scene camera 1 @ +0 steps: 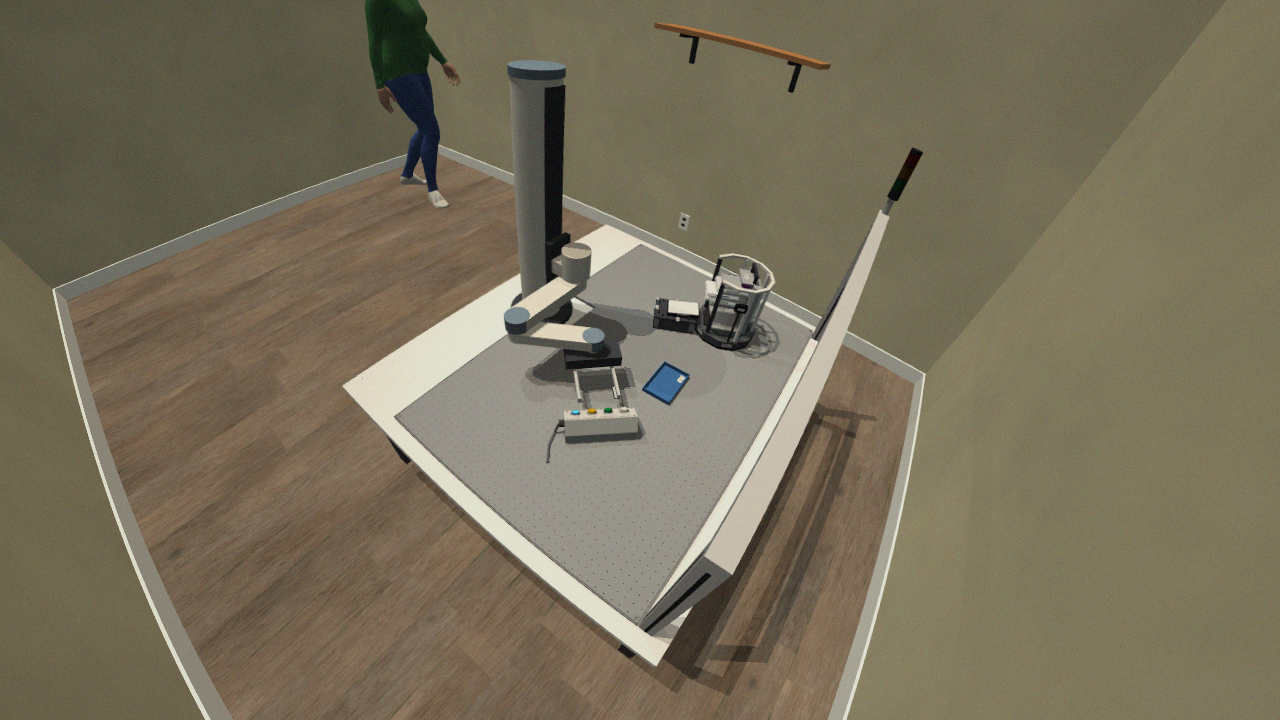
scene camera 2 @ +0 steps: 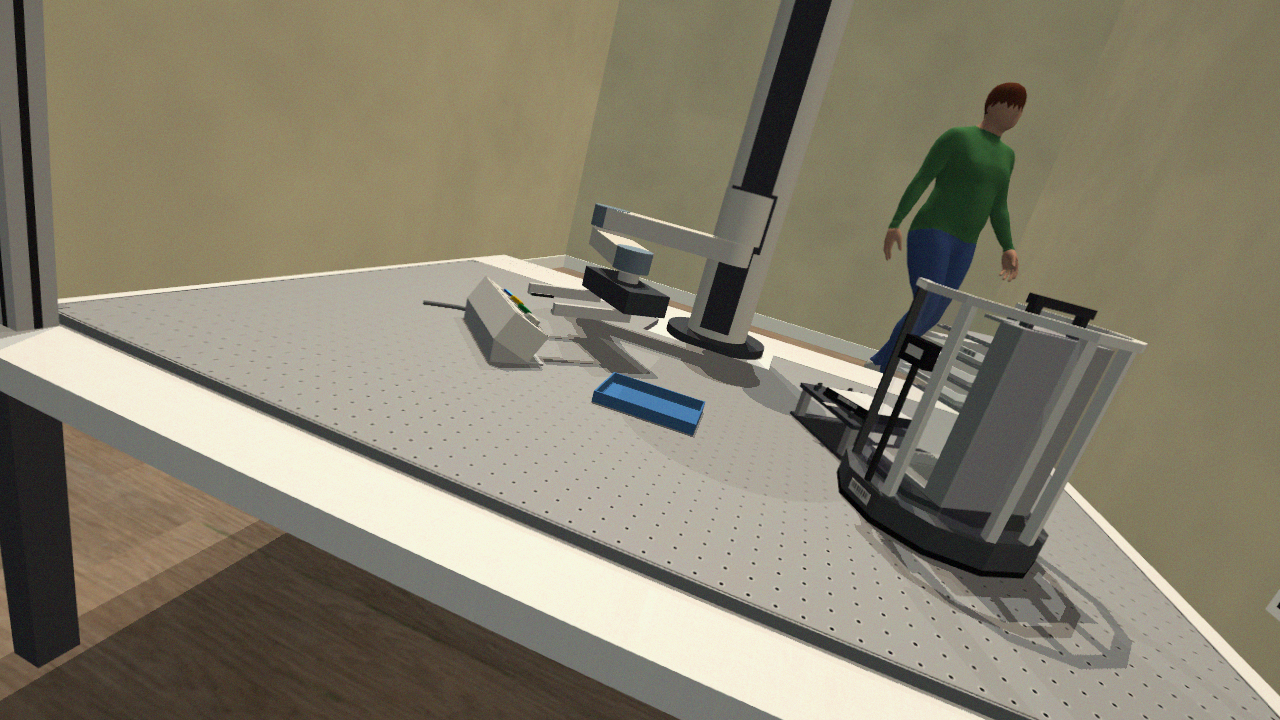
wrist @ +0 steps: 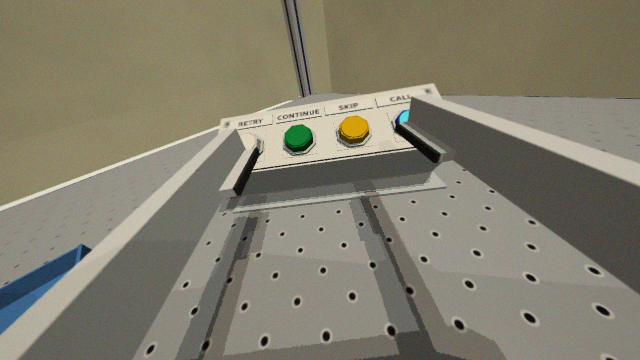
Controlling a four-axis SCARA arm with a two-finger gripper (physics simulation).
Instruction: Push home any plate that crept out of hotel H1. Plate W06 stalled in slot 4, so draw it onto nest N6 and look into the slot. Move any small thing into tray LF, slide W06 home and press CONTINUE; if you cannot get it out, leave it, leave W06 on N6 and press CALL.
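Where they show: gripper, between the fingertips: (scene camera 1: 599, 398) (scene camera 2: 540, 297) (wrist: 324, 127); arm's base, origin of its link: (scene camera 2: 714, 340).
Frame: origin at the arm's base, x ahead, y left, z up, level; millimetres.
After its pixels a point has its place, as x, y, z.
Note:
My gripper (scene camera 1: 598, 397) {500, -262, 96} (scene camera 2: 542, 300) {500, -262, 96} (wrist: 324, 127) {500, -262, 96} is open and empty, low before the button box (scene camera 1: 600, 425) {556, -326, 77} (scene camera 2: 503, 329) {640, -249, 67} (wrist: 325, 122) {534, -299, 83}. In the wrist view its right fingertip overlaps the CALL button (wrist: 404, 118) {474, -335, 81}, which glows cyan; contact cannot be told. The CONTINUE button (wrist: 298, 138) {537, -265, 80} is green. A white plate (scene camera 1: 683, 308) {475, 306, 92}, its label unreadable, lies on the black nest (scene camera 1: 664, 321) {425, 266, 18} (scene camera 2: 817, 428) {454, 253, 18} beside hotel H1 (scene camera 1: 716, 339) {649, 284, 52} (scene camera 2: 984, 544) {753, 427, 51}. The inside of slot 4 cannot be made out. The blue tray LF (scene camera 1: 664, 385) {603, -17, 15} (scene camera 2: 648, 404) {601, -9, 15} shows a small pale patch near one end in scene camera 1.
The yellow SKIP button (wrist: 354, 129) {502, -299, 80} sits between CONTINUE and CALL. The arm's column (scene camera 1: 529, 179) {34, -67, 583} (scene camera 2: 760, 161) {77, -9, 433} stands behind the gripper. A long pale panel (scene camera 1: 796, 429) {993, -446, 620} edges the table, with a signal tower (scene camera 1: 905, 174) {985, 661, 774} beyond. A person (scene camera 1: 400, 53) (scene camera 2: 966, 179) stands off the table.

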